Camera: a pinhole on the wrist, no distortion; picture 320 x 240 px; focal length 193.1 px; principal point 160.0 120.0 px. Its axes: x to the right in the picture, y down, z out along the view. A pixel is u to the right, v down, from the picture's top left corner.
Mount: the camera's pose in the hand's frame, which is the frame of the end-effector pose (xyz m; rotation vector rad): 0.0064 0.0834 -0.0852 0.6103 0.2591 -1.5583
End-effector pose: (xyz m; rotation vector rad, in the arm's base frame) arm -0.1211 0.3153 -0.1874 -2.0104 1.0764 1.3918
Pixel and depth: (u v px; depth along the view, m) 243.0 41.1 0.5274
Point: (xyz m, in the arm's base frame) 0.0085 0.7724 0.0113
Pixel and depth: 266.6 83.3 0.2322
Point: -0.0394 0.4494 -0.1287
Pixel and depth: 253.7 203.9 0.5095
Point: 0.0920 0.7019 -0.4125
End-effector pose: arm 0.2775 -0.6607 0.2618 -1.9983 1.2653 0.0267
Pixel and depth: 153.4 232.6 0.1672
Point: 0.3432 -0.6629 0.1868
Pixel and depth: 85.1 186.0 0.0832
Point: 0.2364 -0.6830 0.2135
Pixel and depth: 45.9 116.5 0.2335
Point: 0.2519 -0.5304 0.1072
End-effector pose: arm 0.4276 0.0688 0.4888 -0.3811 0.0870 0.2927
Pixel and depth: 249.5 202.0 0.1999
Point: 0.5059 0.0051 0.5651
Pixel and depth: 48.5 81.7 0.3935
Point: 0.2590 0.2284 0.8007
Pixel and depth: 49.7 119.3 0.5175
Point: 0.3106 0.2871 0.9412
